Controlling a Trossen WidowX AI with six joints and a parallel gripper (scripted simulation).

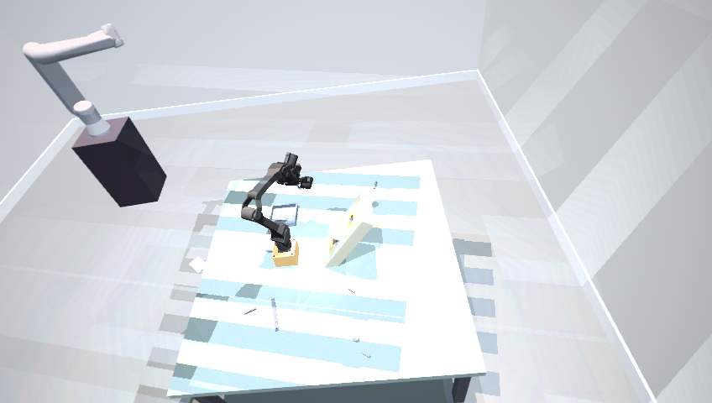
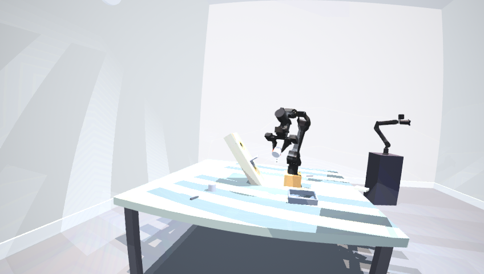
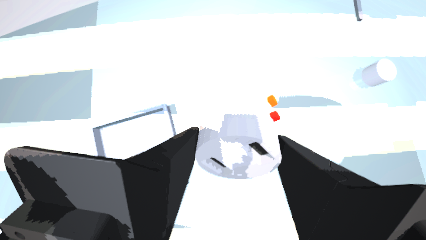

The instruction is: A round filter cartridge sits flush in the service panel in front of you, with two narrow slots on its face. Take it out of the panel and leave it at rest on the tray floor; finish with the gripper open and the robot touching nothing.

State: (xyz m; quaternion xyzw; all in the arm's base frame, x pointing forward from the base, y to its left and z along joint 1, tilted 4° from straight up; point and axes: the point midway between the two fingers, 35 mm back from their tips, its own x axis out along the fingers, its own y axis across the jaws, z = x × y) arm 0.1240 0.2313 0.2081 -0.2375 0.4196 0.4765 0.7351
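Now: gripper tip 240 mm above the blue-grey tray, 150 mm past it and 30 mm to the right of it. Round my gripper tip: round filter cartridge: right at my gripper tip; cream service panel: 280 mm to the right, 200 mm ahead, 90 mm below.
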